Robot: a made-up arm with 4 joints.
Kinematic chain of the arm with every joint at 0, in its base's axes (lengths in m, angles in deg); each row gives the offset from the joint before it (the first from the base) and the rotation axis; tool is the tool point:
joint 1: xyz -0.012 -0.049 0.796 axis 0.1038 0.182 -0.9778
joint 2: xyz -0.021 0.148 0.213 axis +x
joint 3: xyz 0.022 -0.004 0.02 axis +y
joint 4: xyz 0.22 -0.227 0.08 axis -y
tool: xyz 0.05 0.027 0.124
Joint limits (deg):
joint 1: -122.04..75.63
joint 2: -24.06..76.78
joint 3: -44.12..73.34
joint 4: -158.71..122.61
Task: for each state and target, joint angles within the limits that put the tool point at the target. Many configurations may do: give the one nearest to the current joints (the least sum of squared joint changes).
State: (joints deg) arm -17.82 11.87 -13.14 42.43
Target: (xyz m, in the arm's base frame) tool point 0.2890 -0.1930 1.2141
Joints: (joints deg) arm 23.57 -14.47 7.31 -1.74
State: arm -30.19 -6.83 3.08 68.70
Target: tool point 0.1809 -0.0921 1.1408
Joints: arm -9.24 9.35 16.74 56.76
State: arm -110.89 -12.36 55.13 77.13
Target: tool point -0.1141 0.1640 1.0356
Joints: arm -110.64 -5.51 58.68 54.42
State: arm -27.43 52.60 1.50 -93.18
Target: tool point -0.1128 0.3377 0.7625
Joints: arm -70.99 76.78 36.78 -72.68
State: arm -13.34 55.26 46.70 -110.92
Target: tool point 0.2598 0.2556 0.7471
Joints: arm 10.75 76.05 58.82 -86.25
